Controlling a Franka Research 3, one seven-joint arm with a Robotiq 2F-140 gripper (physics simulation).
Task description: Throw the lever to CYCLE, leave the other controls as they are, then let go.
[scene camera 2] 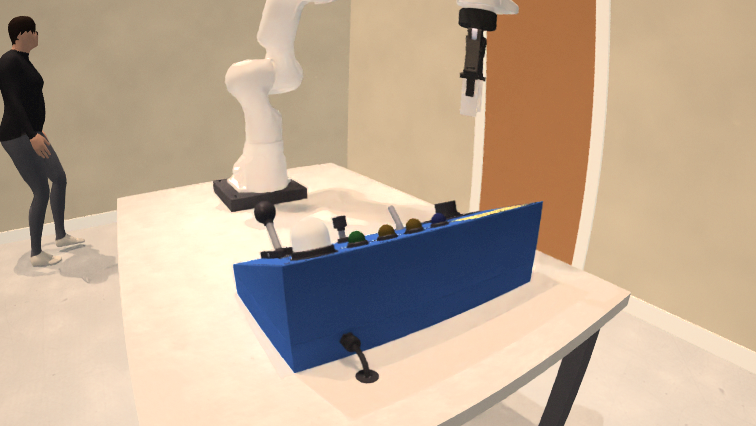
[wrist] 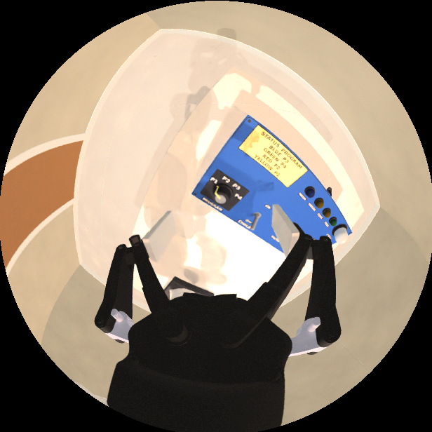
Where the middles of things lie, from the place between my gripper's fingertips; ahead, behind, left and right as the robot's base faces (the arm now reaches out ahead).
Labels:
The blue control panel (scene camera 2: 319, 302) is 10 mm ahead of my hand, 210 mm to the right of it and 210 mm below it.

